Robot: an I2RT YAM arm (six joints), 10 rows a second.
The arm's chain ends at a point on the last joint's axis. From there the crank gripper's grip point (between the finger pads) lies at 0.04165 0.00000 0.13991 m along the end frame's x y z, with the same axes.
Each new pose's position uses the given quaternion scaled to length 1; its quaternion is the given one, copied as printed.
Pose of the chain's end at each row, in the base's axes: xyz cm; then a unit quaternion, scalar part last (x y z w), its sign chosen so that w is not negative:
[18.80 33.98 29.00 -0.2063 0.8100 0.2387 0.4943]
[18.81 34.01 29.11 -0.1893 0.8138 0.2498 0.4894]
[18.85 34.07 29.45 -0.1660 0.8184 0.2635 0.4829]
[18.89 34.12 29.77 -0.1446 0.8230 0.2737 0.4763]
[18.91 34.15 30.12 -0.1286 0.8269 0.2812 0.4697]
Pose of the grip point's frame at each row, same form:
[26.85 41.83 19.70 -0.2063 0.8100 0.2387 0.4943]
[26.76 42.03 19.86 -0.1893 0.8138 0.2498 0.4894]
[26.69 42.28 20.27 -0.1660 0.8184 0.2635 0.4829]
[26.65 42.44 20.63 -0.1446 0.8230 0.2737 0.4763]
[26.58 42.56 20.98 -0.1286 0.8269 0.2812 0.4697]

